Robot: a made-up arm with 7 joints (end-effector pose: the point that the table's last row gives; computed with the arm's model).
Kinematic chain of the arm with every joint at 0, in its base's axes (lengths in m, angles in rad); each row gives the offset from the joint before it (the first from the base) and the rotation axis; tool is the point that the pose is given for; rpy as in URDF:
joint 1: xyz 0 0 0.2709 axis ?
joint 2: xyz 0 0 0 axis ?
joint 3: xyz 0 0 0.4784 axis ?
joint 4: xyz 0.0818 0 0 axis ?
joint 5: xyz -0.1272 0 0.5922 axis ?
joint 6: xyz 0 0 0 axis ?
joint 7: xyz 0.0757 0 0 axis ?
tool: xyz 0 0 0 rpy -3.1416 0 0
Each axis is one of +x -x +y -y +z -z.
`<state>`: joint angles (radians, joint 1 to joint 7).
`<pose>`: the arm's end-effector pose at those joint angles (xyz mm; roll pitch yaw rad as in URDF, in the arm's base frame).
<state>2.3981 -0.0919 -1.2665 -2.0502 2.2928 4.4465 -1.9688</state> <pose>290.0 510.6 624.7 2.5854 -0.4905 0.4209</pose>
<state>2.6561 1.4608 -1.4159 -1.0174 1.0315 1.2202 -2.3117</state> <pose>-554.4 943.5 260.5 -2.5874 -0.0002 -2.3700</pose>
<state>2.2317 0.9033 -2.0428 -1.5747 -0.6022 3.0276 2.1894</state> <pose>278.7 664.6 896.9 -1.0985 -0.7292 -1.6675</pose>
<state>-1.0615 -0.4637 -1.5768 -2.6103 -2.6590 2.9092 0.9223</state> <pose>-370.7 -247.4 270.9 2.3938 -0.2654 -1.0059</pose>
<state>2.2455 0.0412 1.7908 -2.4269 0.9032 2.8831 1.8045</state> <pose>-431.7 -437.9 403.5 -3.0889 0.6065 1.4087</pose>
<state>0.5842 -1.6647 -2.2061 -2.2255 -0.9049 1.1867 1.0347</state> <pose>190.0 -508.9 -160.4 3.0459 1.3876 -1.3348</pose>
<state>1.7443 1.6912 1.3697 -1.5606 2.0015 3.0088 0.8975</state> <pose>-741.0 430.3 -0.6 1.6589 0.1313 -1.4413</pose>
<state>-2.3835 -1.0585 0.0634 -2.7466 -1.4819 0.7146 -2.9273</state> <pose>-220.4 -168.9 625.2 -1.5031 0.1115 -0.0645</pose>
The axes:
joint 1: +z
joint 2: +y
joint 3: +z
joint 4: -y
joint 5: +z
joint 6: -y
joint 7: -z

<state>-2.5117 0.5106 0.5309 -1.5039 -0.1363 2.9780 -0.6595</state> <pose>-483.4 -783.9 618.2 2.4445 -0.8469 -1.0731</pose>
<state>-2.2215 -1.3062 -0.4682 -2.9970 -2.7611 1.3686 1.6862</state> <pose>-256.5 -91.9 500.0 -0.1264 -0.8182 -0.6950</pose>
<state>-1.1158 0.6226 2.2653 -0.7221 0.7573 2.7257 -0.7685</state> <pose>479.2 -280.3 1247.6 -0.2330 -0.5445 -1.6527</pose>
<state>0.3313 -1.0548 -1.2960 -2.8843 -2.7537 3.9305 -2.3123</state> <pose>155.1 -240.2 346.1 -2.2155 1.0450 -1.2496</pose>
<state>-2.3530 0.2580 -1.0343 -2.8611 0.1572 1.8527 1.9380</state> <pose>-368.7 128.9 102.8 2.0978 -0.5198 0.9963</pose>
